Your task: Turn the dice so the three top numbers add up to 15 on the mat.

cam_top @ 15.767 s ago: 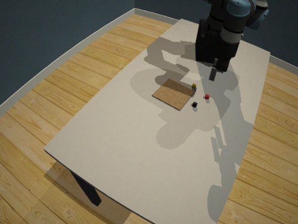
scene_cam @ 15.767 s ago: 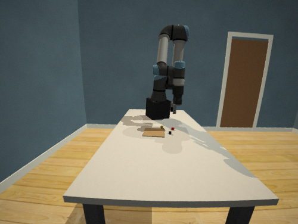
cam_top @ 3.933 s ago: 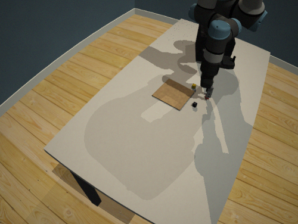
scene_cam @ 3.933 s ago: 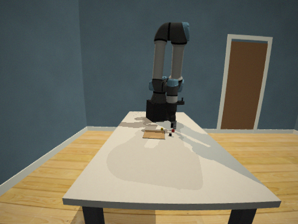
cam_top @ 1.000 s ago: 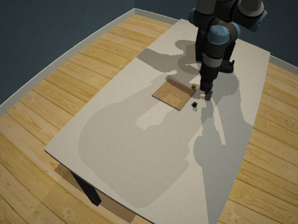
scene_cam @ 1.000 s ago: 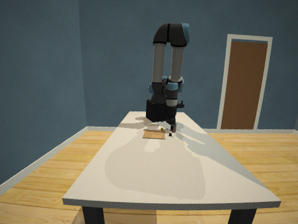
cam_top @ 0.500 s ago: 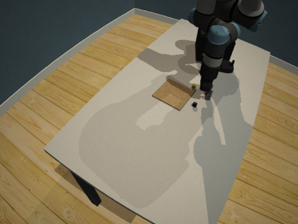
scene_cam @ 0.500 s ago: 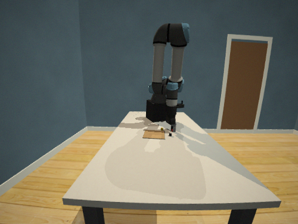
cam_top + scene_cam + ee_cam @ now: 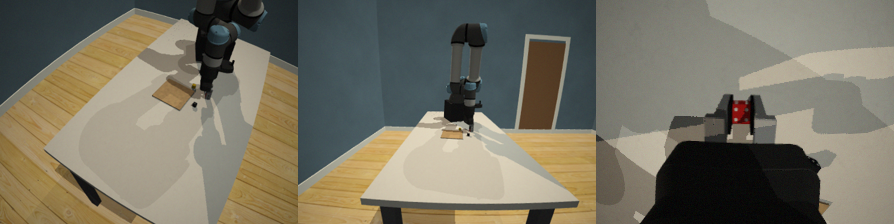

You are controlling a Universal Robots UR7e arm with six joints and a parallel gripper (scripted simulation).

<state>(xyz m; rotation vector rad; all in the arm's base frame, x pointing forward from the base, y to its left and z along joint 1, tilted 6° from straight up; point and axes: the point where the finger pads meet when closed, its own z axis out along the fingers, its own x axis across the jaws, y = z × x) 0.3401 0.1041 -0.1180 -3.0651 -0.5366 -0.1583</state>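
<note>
Right now the red die is 10 mm below my hand. The rest, counted from my hand: black die 80 mm ahead, 30 mm to the right, 10 mm below; then yellow die 80 mm to the right, 20 mm behind, 10 mm below; then brown mat 140 mm to the right, 70 mm ahead, 20 mm below.
</note>
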